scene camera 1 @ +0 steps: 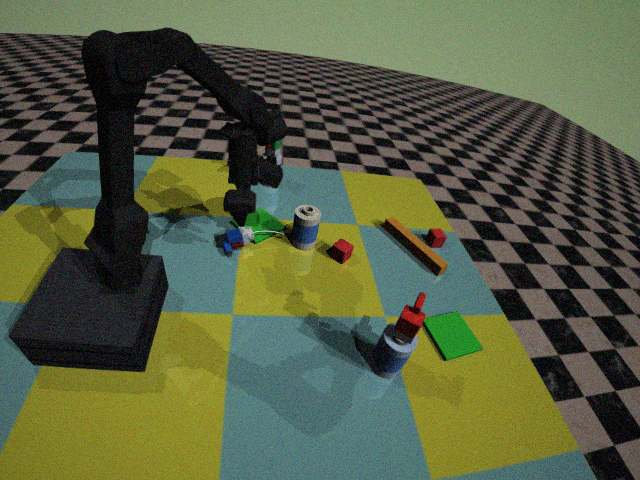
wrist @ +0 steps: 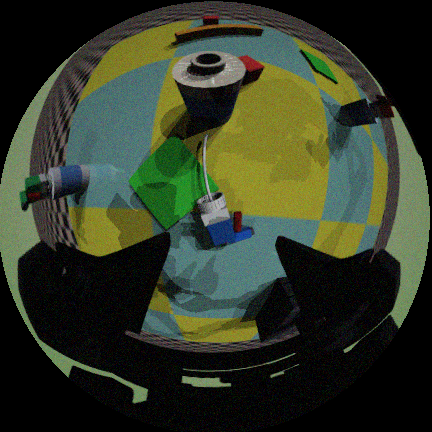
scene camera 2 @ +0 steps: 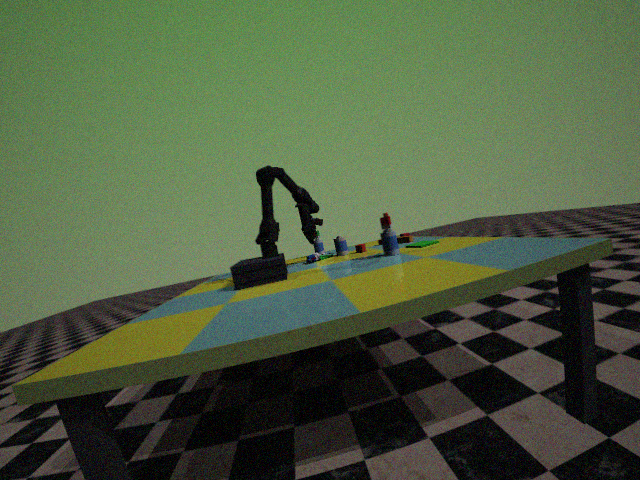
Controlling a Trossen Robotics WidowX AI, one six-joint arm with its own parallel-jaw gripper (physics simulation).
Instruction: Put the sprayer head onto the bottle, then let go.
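Places are measured from the arm's base along level axes (x ahead, y left, z up), in metres.
Pixels of known places: gripper, fingertip midpoint: (scene camera 1: 243, 213) (wrist: 225, 240) (scene camera 2: 311, 243); arm's base at its link origin: (scene camera 1: 121, 279) (scene camera 2: 269, 256).
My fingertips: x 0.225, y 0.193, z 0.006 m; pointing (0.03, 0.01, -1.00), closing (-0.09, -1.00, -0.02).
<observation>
Ahead of a thing's pixels: the offset from my fingertips to its top centre. "spot": to the spot under its first point.
The blue sprayer head @(spot: 0.017 m back, 0.014 m right, 0.060 m down) (scene camera 1: 235, 237) (scene camera 2: 312, 257) (wrist: 220, 233), with a white collar and a thin pale tube, lies on its side on the table. Its tube reaches over a green tile @(0.044 m ahead, 0.073 m left, 0.086 m down) (scene camera 1: 261, 223) (wrist: 162, 192) toward the bottle. The headless bottle @(0.155 m ahead, 0.009 m left, 0.009 m up) (scene camera 1: 305, 233) (scene camera 2: 341, 246) (wrist: 209, 92), white and blue, stands upright with its round neck open on top. My gripper (scene camera 1: 240, 218) (scene camera 2: 313, 240) (wrist: 225, 240) is open and empty, pointing down above the sprayer head. In the wrist view the head shows between the two fingertips, below them. The exact height gap is hard to tell.
A bottle with a red head @(0.263 m ahead, 0.349 m right, 0.076 m up) (scene camera 1: 391, 356) (scene camera 2: 389, 242) (wrist: 358, 113) stands at the right. A bottle with a green head @(0.087 m ahead, 0.300 m left, 0.076 m up) (scene camera 2: 318, 246) (wrist: 70, 180) stands behind the arm. Red cubes @(0.242 m ahead, 0.049 m right, 0.056 m down) (scene camera 1: 341, 251) @(0.544 m ahead, 0.000 m left, 0.056 m down) (scene camera 1: 435, 238), an orange bar @(0.461 m ahead, 0.024 m right, 0.065 m down) (scene camera 1: 413, 246) (wrist: 220, 33) and another green tile @(0.435 m ahead, 0.309 m right, 0.086 m down) (scene camera 1: 452, 335) lie beyond.
</observation>
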